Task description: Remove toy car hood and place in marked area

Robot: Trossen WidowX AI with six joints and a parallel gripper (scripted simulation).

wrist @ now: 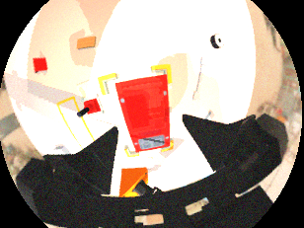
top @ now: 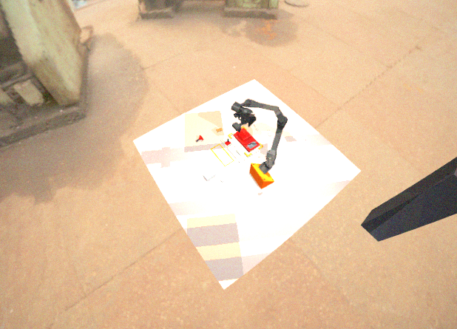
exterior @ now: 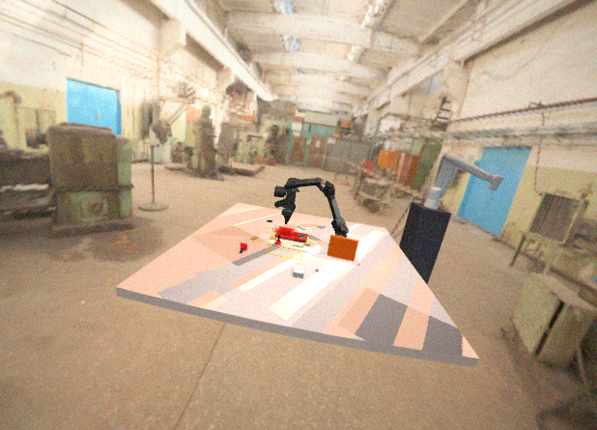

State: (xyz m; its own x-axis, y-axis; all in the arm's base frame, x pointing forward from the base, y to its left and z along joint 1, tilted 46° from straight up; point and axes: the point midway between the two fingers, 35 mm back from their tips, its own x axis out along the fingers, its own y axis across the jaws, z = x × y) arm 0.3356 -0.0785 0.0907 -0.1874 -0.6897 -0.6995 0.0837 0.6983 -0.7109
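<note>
The hood lies 6 cm below my gripper tip. The rest, counted from my gripper tip: white piece 41 cm to the left, 10 cm behind, 9 cm below.
</note>
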